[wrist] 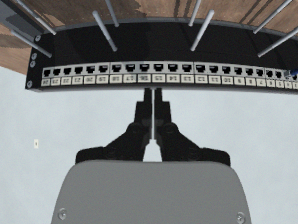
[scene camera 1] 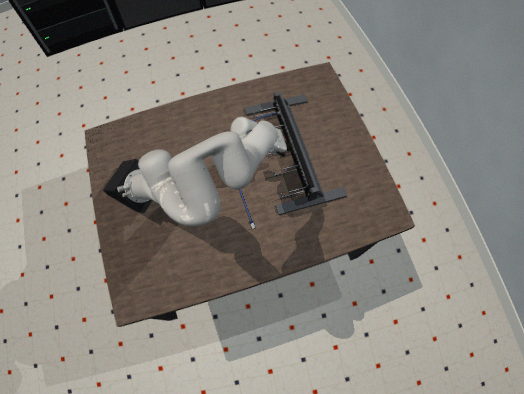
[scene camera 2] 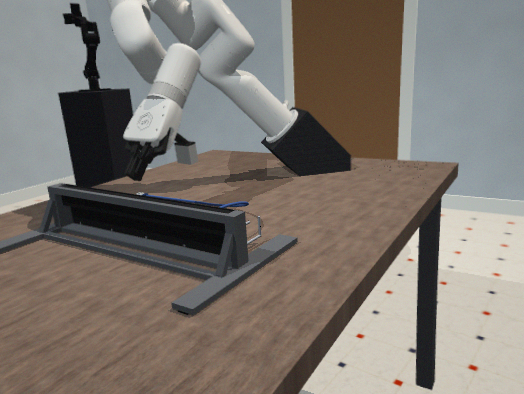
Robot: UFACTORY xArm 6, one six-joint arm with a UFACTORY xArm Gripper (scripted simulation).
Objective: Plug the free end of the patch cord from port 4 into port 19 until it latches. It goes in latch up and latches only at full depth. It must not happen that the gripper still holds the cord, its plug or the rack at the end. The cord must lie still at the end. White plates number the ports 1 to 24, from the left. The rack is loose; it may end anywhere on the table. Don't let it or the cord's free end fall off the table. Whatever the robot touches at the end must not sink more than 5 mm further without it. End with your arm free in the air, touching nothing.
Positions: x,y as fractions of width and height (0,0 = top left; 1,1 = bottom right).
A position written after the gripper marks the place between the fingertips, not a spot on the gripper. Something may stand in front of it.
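Note:
Gripper (scene camera 2: 0.25,0.45), (wrist: 0.52,0.44), visible.

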